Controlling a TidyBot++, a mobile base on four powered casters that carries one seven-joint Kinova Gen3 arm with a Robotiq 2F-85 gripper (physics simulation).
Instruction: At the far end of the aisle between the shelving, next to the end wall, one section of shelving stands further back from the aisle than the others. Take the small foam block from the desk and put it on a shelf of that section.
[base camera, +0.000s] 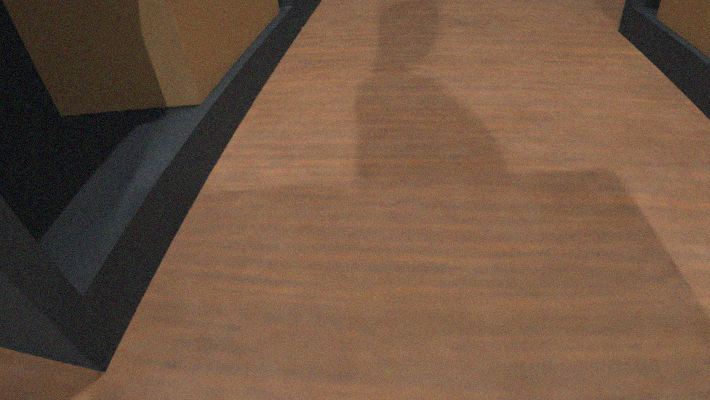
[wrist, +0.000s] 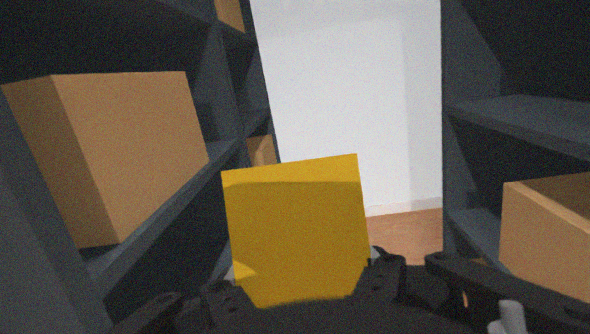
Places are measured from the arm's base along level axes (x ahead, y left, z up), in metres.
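Where they show: gripper, between the fingertips: (wrist: 303, 265).
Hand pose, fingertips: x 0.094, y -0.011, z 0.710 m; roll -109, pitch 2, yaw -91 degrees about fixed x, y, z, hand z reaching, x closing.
Things, the pixels of their top centre, and the offset from my fingertips. Level surfaces: height alone.
- yellow foam block, centre of its top: (wrist: 282, 155) dx -0.010, dy -0.001, dz +0.068 m
- smaller box, centre of its top: (wrist: 245, 144) dx +1.749, dy +0.264, dz -0.303 m
- Wooden floor, height of its surface: dz -1.106 m
The yellow foam block (wrist: 297, 230) is held between the fingers of my gripper (wrist: 303, 265), which is shut on it, in the lower middle of the wrist view. Dark shelving (wrist: 165, 210) (base camera: 200, 155) runs along the left of the aisle, and more dark shelving (wrist: 462, 65) (base camera: 670, 60) stands on the right. The white end wall (wrist: 340, 100) shows between them in the wrist view. Which section stands further back from the aisle I cannot tell. The desk does not show in either view.
A cardboard box (wrist: 135, 155) (base camera: 220, 45) sits on a left shelf close by, with a smaller box (wrist: 261, 150) further along. Another box (wrist: 540, 240) sits on a low right shelf. Wooden floor (base camera: 400, 280) (wrist: 405, 235) runs between the shelving, with the robot's shadow on it.
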